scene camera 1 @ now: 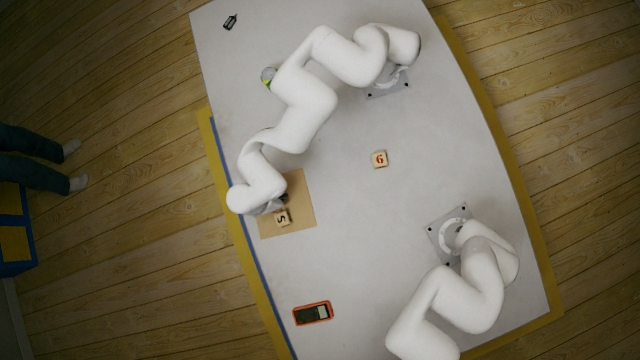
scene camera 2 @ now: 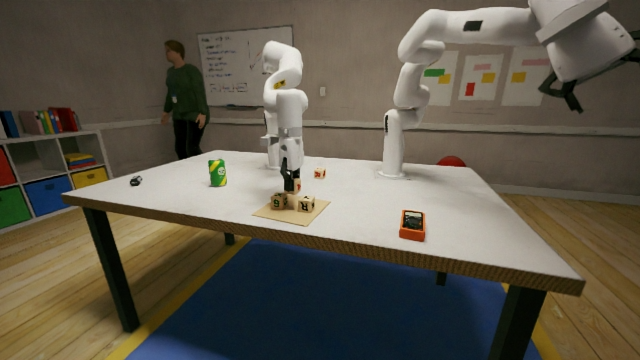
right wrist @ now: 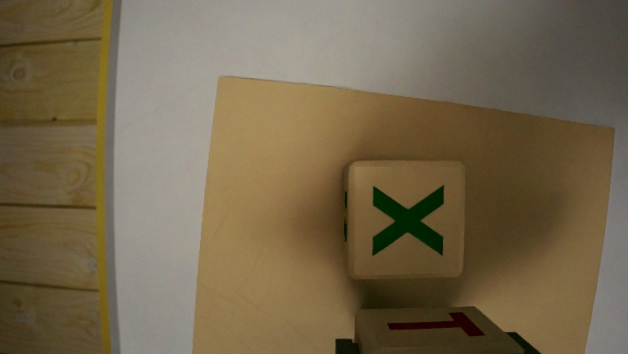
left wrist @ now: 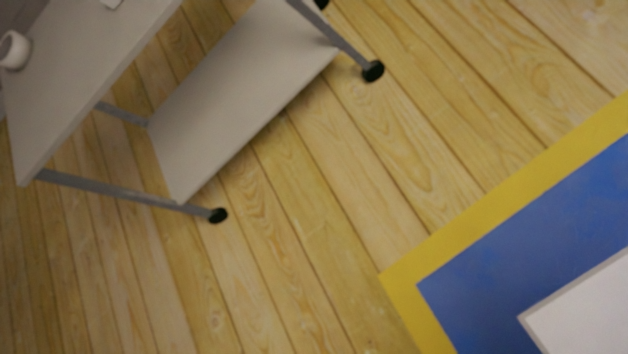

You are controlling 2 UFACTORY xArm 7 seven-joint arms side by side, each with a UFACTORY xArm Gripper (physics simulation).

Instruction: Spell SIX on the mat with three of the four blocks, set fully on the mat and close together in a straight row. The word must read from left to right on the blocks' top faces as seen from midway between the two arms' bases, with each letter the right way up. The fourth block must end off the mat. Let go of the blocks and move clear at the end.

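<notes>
The tan mat (scene camera 1: 306,202) (scene camera 2: 305,221) (right wrist: 260,130) carries the S block (scene camera 1: 282,218) (scene camera 2: 306,204) and the X block (scene camera 2: 279,201) (right wrist: 407,220), with a gap between them. The arm hides the X block in scene camera 1. My right gripper (scene camera 2: 290,182) (right wrist: 435,345) is shut on a third block (scene camera 2: 297,186) (right wrist: 430,327), held low over the gap. A red T shows on its side; its top face is hidden. A fourth block (scene camera 1: 379,159) (scene camera 2: 319,173), with a red 6 or 9 on top, lies off the mat. My left gripper (scene camera 2: 582,90) is open, raised far from the mat.
An orange multimeter (scene camera 1: 312,313) (scene camera 2: 412,225) lies on the table (scene camera 1: 350,280) (scene camera 2: 360,220). A green can (scene camera 1: 268,76) (scene camera 2: 217,173) and a small dark object (scene camera 1: 230,22) (scene camera 2: 135,180) are on it too.
</notes>
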